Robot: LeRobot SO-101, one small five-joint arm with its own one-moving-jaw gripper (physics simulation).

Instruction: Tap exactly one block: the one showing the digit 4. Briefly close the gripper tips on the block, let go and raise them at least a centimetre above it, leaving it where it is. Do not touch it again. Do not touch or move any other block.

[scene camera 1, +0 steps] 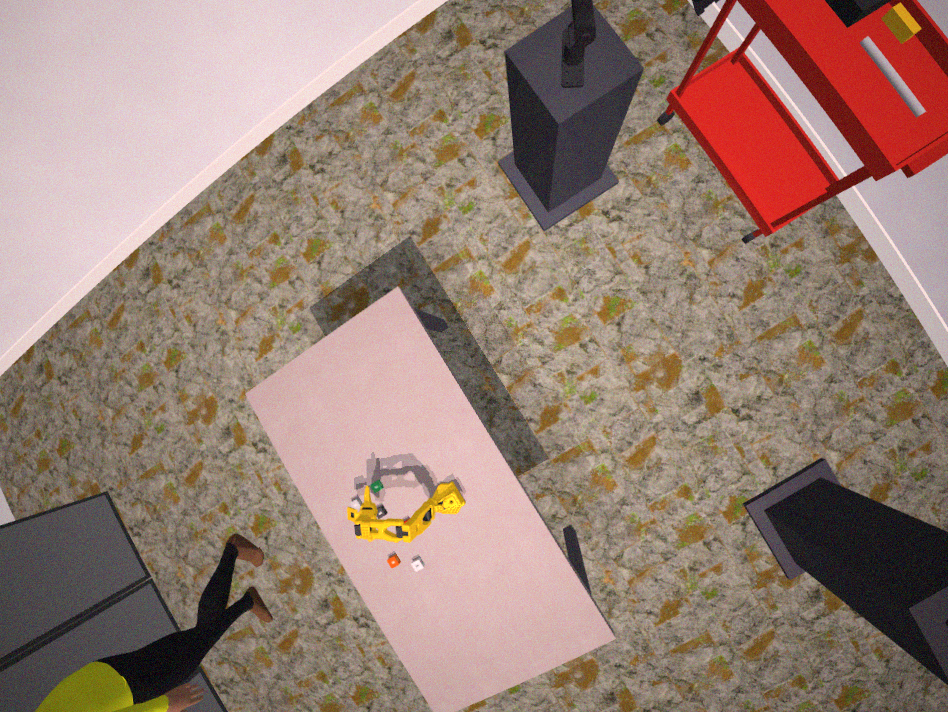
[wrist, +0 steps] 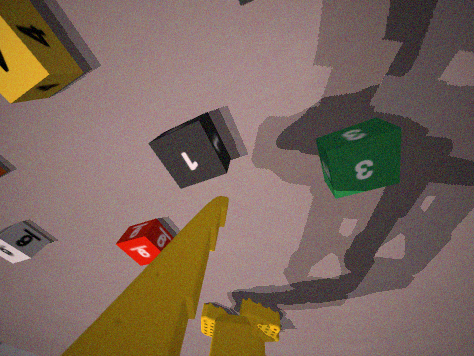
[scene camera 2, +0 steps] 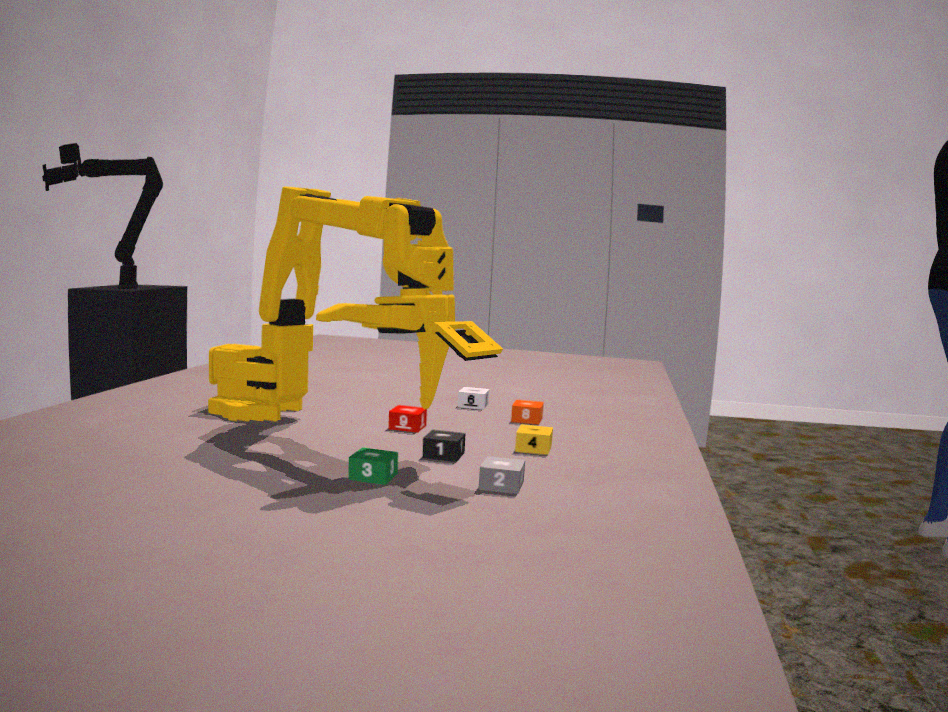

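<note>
The yellow block with the digit 4 sits on the table, at the upper left edge of the wrist view, partly cut off. I cannot pick it out in scene camera 1, where the yellow arm covers that area. My gripper is fully open and empty; one notched jaw shows in the wrist view, and the moving jaw is swung far out in scene camera 2. The fixed jaw points down, its tip above the table and apart from the 4 block. In scene camera 2 the tip appears near the red block.
A black 1 block, a green 3 block and a grey 2 block stand nearby. An orange block and a white block are on the table too.
</note>
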